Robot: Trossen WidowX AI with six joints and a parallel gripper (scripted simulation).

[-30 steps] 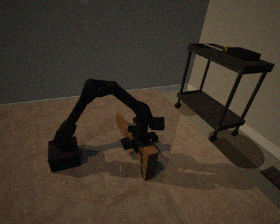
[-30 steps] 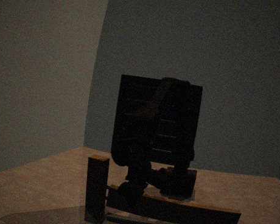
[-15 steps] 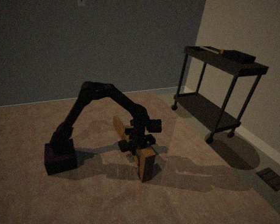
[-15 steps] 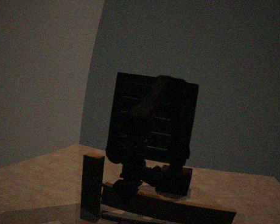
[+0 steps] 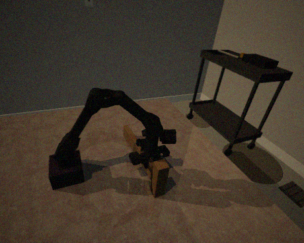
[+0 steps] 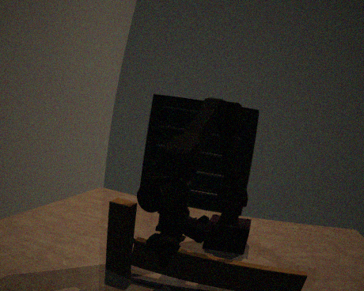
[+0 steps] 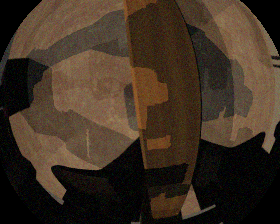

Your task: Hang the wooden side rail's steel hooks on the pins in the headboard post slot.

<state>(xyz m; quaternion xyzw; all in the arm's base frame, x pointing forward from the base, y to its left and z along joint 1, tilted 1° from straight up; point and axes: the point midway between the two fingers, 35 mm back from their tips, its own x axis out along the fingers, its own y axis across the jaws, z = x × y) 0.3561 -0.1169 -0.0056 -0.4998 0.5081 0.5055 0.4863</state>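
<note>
Right now the headboard post is 11 cm to the right of my gripper tip and 4 cm above it.
</note>
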